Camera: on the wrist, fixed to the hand. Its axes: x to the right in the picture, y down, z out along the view.
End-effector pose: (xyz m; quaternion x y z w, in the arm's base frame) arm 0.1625 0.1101 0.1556 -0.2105 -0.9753 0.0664 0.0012
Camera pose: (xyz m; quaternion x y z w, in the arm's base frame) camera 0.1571 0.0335 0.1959 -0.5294 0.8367 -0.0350 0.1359
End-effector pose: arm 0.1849 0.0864 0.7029 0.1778 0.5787 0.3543 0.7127
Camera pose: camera 0.1772 0.0096 0.6634 -0.2427 0.3875 -0.2394 0.8565
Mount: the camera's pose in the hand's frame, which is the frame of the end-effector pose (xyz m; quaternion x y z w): -0.0276 -0.0766 -0.0299 -0.0494 -0.1761 -0.6834 0.7067
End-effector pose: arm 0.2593 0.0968 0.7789 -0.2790 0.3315 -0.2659 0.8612
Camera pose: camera 0.1993 0.0516 0.8222 -0.5131 -0.0949 -0.7109 0.4715
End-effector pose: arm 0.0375 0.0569 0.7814 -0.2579 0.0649 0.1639 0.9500
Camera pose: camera 0.0369 -0.0284 0.7974 -0.2447 -0.3058 -0.4848 0.7821
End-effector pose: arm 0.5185 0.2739 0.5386 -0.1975 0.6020 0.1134 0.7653
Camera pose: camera 0.5169 0.1939 0.5721 -0.5689 0.1501 -0.3784 0.7146
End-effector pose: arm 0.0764 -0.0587 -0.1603 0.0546 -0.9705 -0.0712 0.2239
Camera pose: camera 0.1200 -0.1337 -0.1579 -0.6782 0.6845 0.2609 0.0586
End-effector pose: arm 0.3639 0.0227 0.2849 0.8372 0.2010 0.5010 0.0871
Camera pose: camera 0.3072 0.0786 0.2505 0.5383 0.6742 0.1570 0.4807
